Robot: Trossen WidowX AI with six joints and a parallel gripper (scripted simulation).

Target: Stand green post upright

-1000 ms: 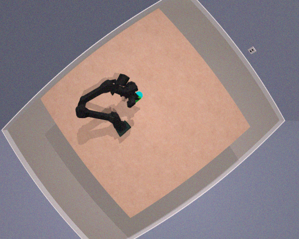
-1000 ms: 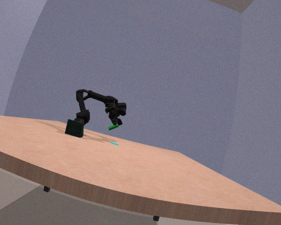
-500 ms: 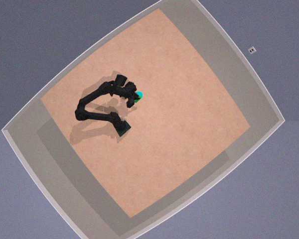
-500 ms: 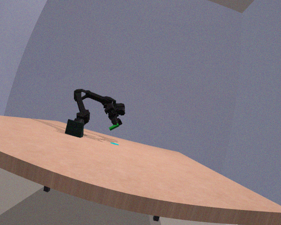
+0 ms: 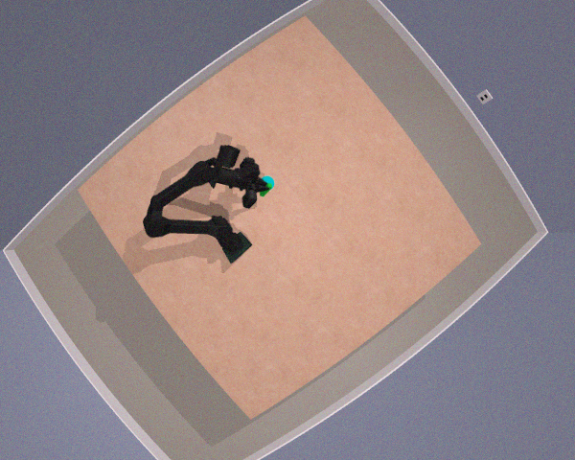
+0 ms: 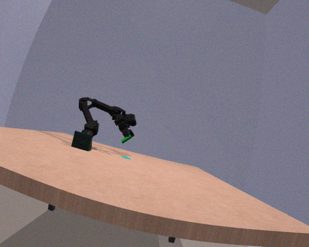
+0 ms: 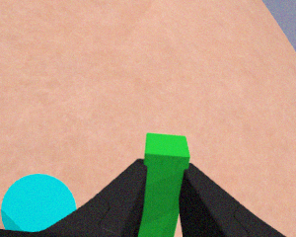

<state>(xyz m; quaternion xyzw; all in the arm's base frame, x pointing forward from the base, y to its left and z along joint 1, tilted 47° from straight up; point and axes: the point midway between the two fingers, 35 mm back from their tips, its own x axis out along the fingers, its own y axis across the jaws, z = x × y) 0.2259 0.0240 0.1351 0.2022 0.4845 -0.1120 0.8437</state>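
My gripper tip is now 1 cm short of the cyan circle, 3 cm to the right of it and 13 cm above it. Round my gripper tip: green post 1 cm behind, 1 cm below.
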